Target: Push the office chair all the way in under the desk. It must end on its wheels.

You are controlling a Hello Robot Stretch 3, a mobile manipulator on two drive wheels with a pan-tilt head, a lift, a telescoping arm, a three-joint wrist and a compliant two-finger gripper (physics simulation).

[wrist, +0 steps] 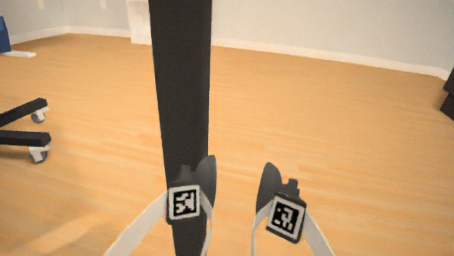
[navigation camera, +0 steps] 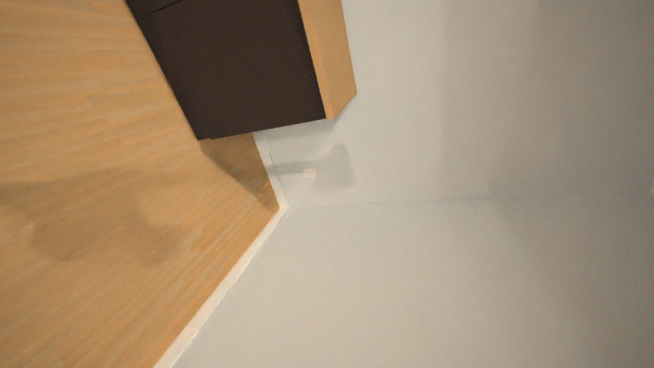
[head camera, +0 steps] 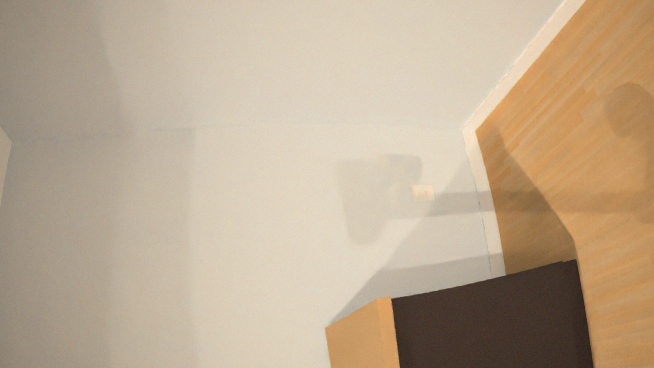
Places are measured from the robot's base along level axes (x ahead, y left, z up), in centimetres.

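Pixels of known places: gripper, between the fingertips: (wrist: 238, 176).
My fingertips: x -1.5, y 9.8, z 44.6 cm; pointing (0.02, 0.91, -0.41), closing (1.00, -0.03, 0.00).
Behind a point stands the place of what it marks.
Part of the office chair's base (wrist: 25, 138) {x -76.8, y 51.6, z 10.5 cm} shows at the left edge of the wrist view: two black legs with grey-white casters resting on the floor. The chair's seat and back are outside that view. The chair does not show in the head or navigation views. No desk can be made out in these views. My gripper (wrist: 238, 176) {x -1.5, y 9.8, z 44.6 cm} is open and empty, with its two fingertips apart over the floor, to the right of the chair's base and apart from it.
A dark-fronted cabinet (head camera: 490, 320) {x 114.4, y -19.5, z 54.5 cm} (navigation camera: 240, 65) {x 116.4, y -2.3, z 51.6 cm} with light wood sides stands against the wall. The robot's dark mast (wrist: 185, 90) {x -6.1, y 11.6, z 50.8 cm} rises through the wrist view. A blue object (wrist: 4, 35) {x -69.5, y 52.6, z 45.6 cm} is at its left edge, a white piece (wrist: 140, 22) {x -135.0, y 282.4, z 21.1 cm} at the back wall, a dark object (wrist: 449, 100) {x 138.2, y 141.2, z 9.2 cm} far right.
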